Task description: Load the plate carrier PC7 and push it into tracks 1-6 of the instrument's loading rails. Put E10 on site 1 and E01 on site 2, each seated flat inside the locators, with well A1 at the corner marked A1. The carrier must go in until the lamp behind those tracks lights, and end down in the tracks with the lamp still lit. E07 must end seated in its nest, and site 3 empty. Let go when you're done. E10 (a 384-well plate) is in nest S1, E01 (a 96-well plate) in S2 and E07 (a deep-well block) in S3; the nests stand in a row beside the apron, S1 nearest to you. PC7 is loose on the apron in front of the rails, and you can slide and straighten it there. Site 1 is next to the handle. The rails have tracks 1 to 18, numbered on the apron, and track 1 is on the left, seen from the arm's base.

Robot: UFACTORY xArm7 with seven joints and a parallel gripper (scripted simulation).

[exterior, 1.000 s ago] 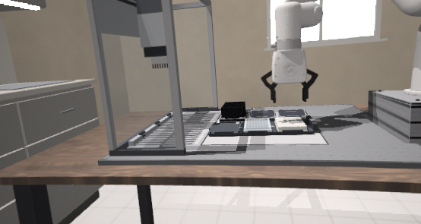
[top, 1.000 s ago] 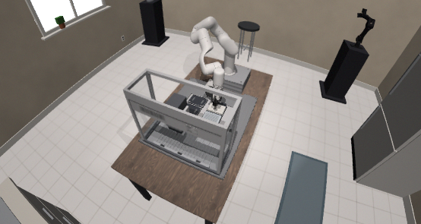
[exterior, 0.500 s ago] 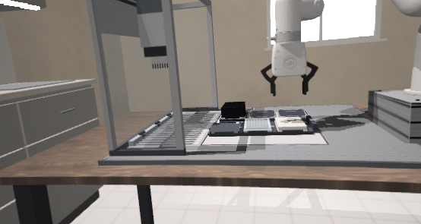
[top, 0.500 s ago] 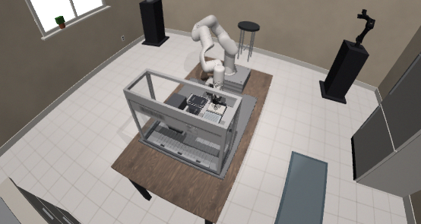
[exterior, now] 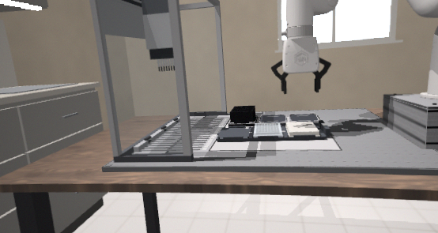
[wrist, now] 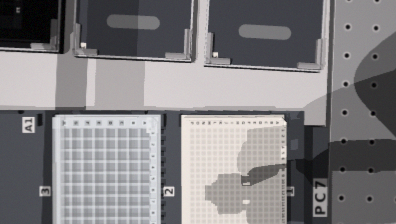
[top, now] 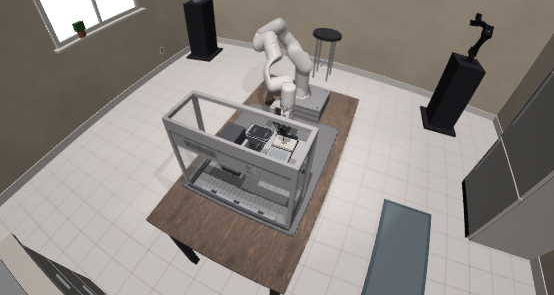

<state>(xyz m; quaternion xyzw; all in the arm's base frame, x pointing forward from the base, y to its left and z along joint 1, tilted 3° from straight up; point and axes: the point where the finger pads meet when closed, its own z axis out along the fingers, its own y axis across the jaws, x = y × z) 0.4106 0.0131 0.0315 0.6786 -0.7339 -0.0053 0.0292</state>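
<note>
Now: hand 12 cm short of the A1 tag, 13 cm to the left of it and 13 cm above it. From my hand the other things lie so: dark plate carrier PC7: 10 cm ahead, 1 cm to the right, 12 cm below; then white 96-well plate E01: 10 cm ahead, 1 cm to the right, 12 cm below; then pale apron: 8 cm ahead, 7 cm to the right, 14 cm below.
</note>
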